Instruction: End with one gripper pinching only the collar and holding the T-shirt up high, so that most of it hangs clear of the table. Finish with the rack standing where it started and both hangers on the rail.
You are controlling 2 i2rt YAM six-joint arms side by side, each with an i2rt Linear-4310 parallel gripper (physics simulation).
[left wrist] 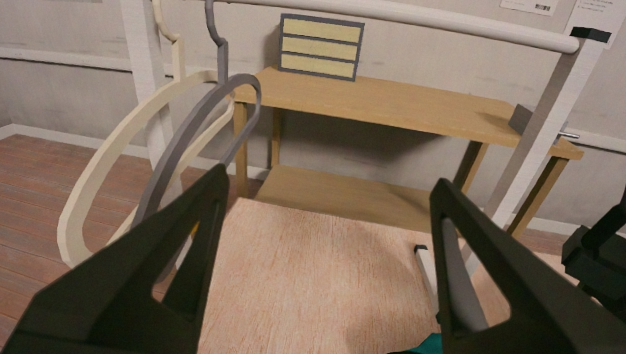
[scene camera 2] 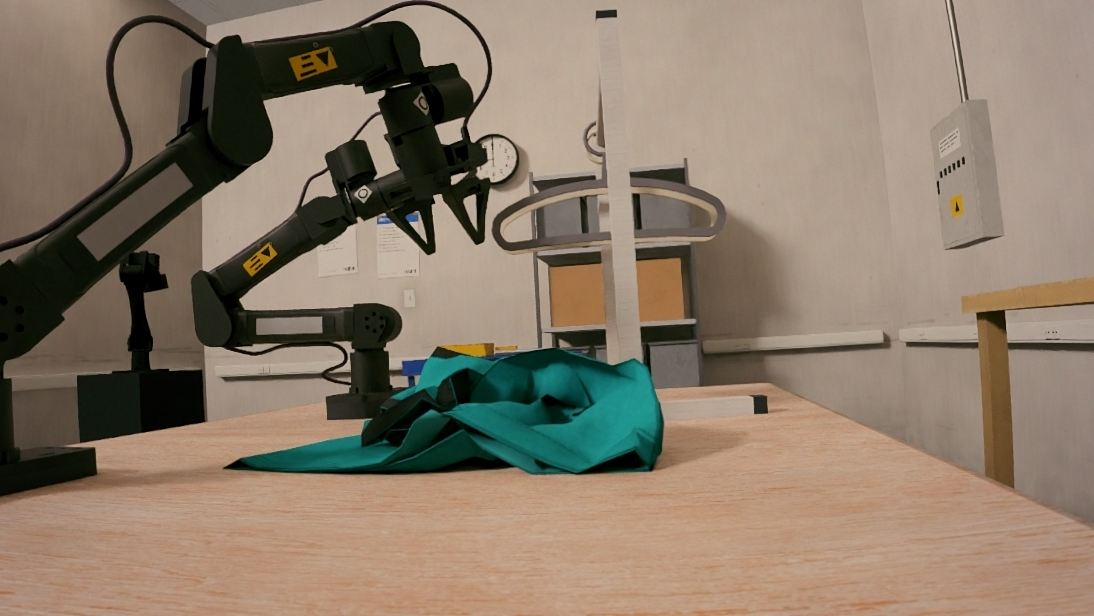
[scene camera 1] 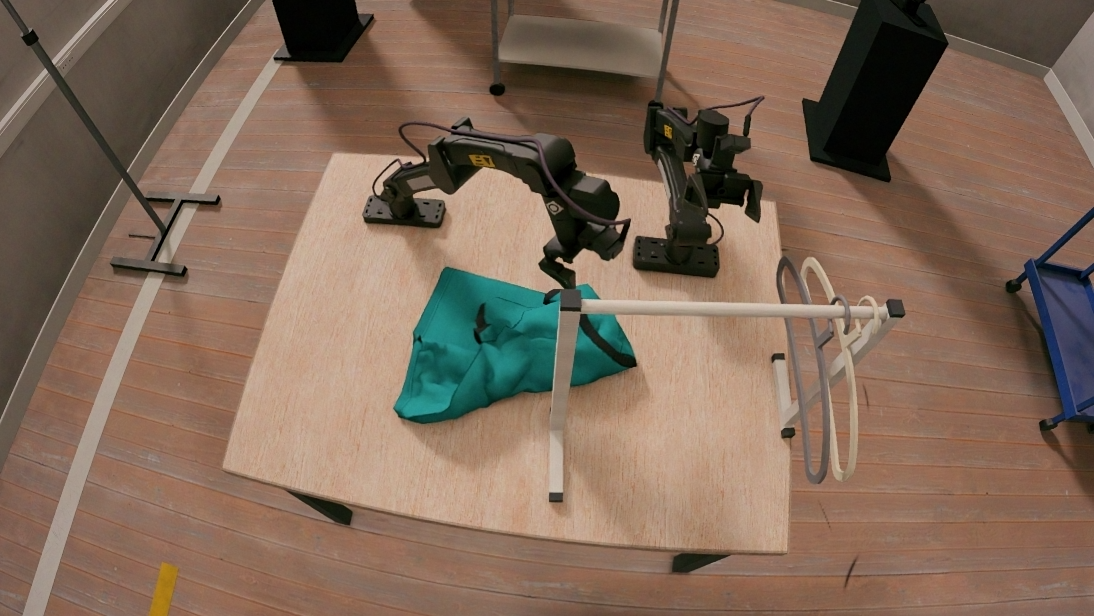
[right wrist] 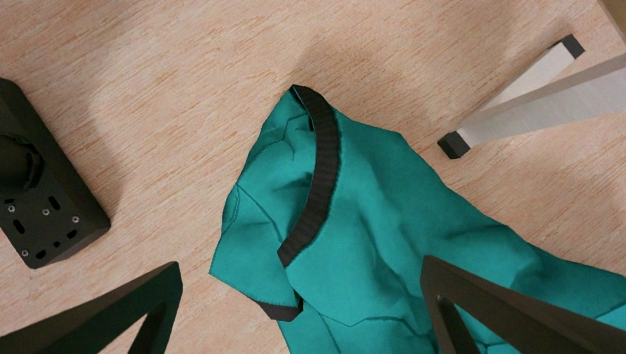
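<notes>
The teal T-shirt (scene camera 1: 497, 359) (scene camera 2: 581, 413) (right wrist: 380, 200) lies crumpled on the table (scene camera 1: 306, 428); a corner of the T-shirt (left wrist: 430, 344) shows in the left wrist view. A long curved black band (scene camera 1: 604, 345) (right wrist: 327, 170), apparently the collar, lies at one end of the shirt. My right gripper (scene camera 1: 579, 267) (scene camera 2: 454, 246) (right wrist: 303, 271) is open and empty, pointing down above the shirt, apart from it. My left gripper (scene camera 1: 742, 200) (left wrist: 331, 179) is open and empty, raised above its base. The rack (scene camera 1: 564, 367) (scene camera 2: 621, 191) stands upright. Its rail (scene camera 1: 689, 308) bears a grey hanger (scene camera 1: 824, 413) (left wrist: 185, 132) and a cream hanger (scene camera 1: 853, 413) (left wrist: 107, 150).
The rack's near post and foot (right wrist: 530, 75) stand close beside the shirt. Both hangers hang at the rail's far right end in scene camera 1, past the table edge. A wooden bench (left wrist: 390, 102) stands beyond the table. Wheeled carts stand farther off.
</notes>
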